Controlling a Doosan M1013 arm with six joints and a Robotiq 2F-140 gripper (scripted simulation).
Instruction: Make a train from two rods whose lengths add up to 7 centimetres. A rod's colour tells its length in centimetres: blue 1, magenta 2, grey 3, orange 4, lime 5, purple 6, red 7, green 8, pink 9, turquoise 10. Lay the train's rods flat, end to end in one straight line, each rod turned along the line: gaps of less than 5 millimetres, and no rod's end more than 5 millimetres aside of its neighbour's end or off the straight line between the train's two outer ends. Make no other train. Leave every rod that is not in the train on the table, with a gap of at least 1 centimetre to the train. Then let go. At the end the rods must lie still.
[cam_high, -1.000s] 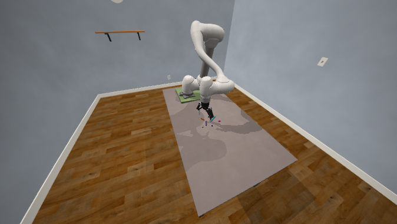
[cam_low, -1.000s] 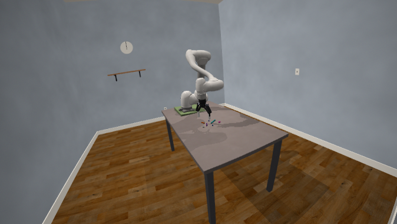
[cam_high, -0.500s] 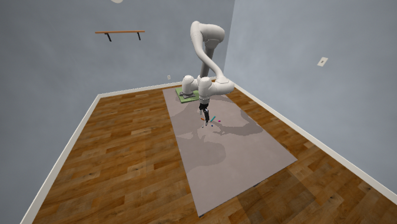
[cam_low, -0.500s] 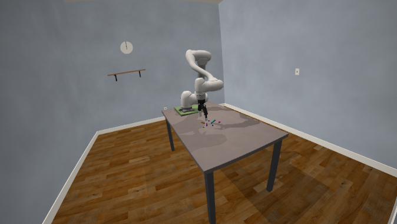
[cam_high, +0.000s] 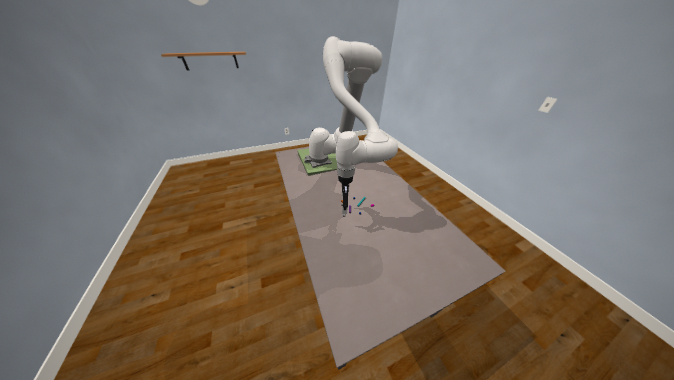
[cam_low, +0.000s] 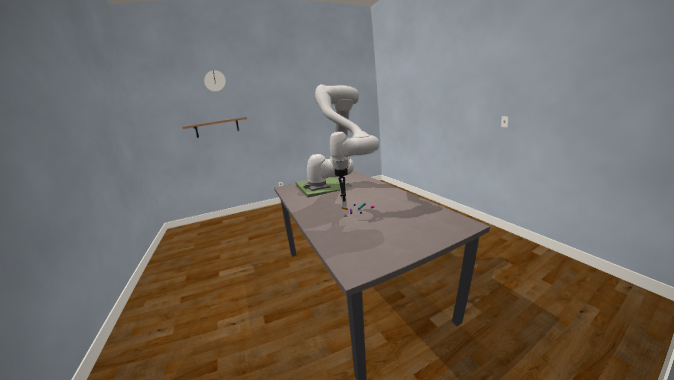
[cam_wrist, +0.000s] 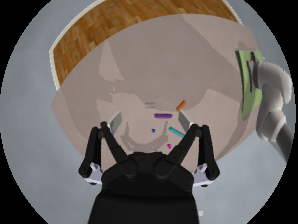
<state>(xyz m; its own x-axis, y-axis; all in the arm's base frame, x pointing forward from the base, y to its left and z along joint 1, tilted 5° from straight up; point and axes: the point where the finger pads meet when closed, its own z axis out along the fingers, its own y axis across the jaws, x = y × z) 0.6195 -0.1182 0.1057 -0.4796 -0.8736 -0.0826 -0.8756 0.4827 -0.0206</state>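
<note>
Right now my hand is 10 cm above the grey rod. From my hand the other things lie so: orange rod 9 cm behind, 5 cm to the left, 10 cm below; then purple rod 2 cm behind, 6 cm to the left, 10 cm below; then blue rod 9 cm behind, 14 cm to the left, 10 cm below.
</note>
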